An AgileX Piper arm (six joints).
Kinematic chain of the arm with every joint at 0, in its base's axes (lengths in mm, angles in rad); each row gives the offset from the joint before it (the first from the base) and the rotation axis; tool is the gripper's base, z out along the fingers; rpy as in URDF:
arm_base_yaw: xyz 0 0 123 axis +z
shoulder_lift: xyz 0 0 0 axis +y
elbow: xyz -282.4 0 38.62 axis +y
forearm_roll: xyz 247.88 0 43.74 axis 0.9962 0 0.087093
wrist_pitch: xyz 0 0 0 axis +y
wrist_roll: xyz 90.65 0 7.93 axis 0.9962 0 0.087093
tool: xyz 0 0 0 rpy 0 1.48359 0
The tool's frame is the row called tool.
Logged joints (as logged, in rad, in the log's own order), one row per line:
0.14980 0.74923 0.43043 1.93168 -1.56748 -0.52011
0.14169 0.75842 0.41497 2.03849 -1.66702 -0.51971
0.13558 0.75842 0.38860 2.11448 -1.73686 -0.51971
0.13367 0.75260 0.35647 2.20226 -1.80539 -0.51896
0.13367 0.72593 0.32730 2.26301 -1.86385 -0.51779
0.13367 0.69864 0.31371 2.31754 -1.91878 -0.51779
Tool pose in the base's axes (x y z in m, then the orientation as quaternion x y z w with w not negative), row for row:
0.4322 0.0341 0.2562 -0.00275 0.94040 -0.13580 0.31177
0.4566 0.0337 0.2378 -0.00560 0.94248 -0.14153 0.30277
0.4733 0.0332 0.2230 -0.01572 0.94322 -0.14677 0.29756
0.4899 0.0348 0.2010 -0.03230 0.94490 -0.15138 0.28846
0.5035 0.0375 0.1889 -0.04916 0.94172 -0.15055 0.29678
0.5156 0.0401 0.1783 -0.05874 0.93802 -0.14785 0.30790
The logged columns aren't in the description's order. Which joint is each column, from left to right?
Columns, left to right: arm_base_yaw, wrist_pitch, wrist_roll, shoulder_lift, elbow, forearm_roll.
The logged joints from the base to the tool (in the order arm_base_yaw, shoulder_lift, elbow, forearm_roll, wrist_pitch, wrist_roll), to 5 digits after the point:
0.14980 1.93168 -1.56748 -0.52011 0.74923 0.43043
0.14169 2.03849 -1.66702 -0.51971 0.75842 0.41497
0.13558 2.11448 -1.73686 -0.51971 0.75842 0.38860
0.13367 2.20226 -1.80539 -0.51896 0.75260 0.35647
0.13367 2.26301 -1.86385 -0.51779 0.72593 0.32730
0.13367 2.31754 -1.91878 -0.51779 0.69864 0.31371

